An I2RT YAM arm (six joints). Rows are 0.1 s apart.
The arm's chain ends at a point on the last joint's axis. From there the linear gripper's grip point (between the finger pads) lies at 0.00 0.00 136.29 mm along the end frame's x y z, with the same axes.
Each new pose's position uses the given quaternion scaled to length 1; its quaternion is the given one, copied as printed.
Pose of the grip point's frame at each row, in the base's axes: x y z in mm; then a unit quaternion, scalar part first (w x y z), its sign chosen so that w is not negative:
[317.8 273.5 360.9 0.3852 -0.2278 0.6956 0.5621]
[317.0 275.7 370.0 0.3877 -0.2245 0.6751 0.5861]
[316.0 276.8 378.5 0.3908 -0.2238 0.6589 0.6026]
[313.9 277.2 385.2 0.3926 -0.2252 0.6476 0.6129]
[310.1 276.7 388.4 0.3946 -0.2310 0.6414 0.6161]
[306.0 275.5 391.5 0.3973 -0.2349 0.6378 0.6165]
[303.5 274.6 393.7 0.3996 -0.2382 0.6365 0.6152]
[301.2 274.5 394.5 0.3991 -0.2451 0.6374 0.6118]
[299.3 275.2 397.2 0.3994 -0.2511 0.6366 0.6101]
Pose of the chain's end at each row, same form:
[279.7 143.0 370.6 0.3852 -0.2278 0.6956 0.5621]
[281.5 144.1 371.7 0.3877 -0.2245 0.6751 0.5861]
[282.6 144.7 374.2 0.3908 -0.2238 0.6589 0.6026]
[282.2 144.9 377.1 0.3926 -0.2252 0.6476 0.6129]
[279.9 144.1 378.8 0.3946 -0.2310 0.6414 0.6161]
[276.4 142.9 381.1 0.3973 -0.2349 0.6378 0.6165]
[274.1 141.9 383.3 0.3996 -0.2382 0.6365 0.6152]
[272.7 141.5 385.3 0.3991 -0.2451 0.6374 0.6118]
[271.8 142.0 388.6 0.3994 -0.2511 0.6366 0.6101]

